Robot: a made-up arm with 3 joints.
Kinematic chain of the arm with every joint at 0, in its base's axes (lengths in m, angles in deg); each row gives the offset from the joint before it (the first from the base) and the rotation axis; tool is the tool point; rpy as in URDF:
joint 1: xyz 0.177 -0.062 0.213 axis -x
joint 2: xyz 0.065 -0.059 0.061 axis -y
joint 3: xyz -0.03 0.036 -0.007 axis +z
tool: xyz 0.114 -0.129 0.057 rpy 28 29.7 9.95
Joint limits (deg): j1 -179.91..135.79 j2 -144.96..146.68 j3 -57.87..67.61
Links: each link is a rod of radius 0.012 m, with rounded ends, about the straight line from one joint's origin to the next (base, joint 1, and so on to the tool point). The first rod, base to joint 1, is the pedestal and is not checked.
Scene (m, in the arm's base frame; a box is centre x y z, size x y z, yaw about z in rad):
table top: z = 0
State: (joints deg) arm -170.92 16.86 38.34
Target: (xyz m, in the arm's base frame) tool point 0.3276 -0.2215 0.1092
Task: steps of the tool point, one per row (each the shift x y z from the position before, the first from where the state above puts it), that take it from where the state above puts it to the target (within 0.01 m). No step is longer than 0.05 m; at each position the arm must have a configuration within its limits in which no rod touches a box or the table.
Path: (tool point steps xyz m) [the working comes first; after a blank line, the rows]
Joints at the target: -103.80 34.21 35.18
Straight joint move there: clear.

1: -0.0058 -0.0379 -0.0096
2: -0.0064 -0.0405 0.0002
3: -0.0066 -0.0404 0.0105
4: -0.0071 -0.0377 0.0208
5: -0.0074 -0.0322 0.0302

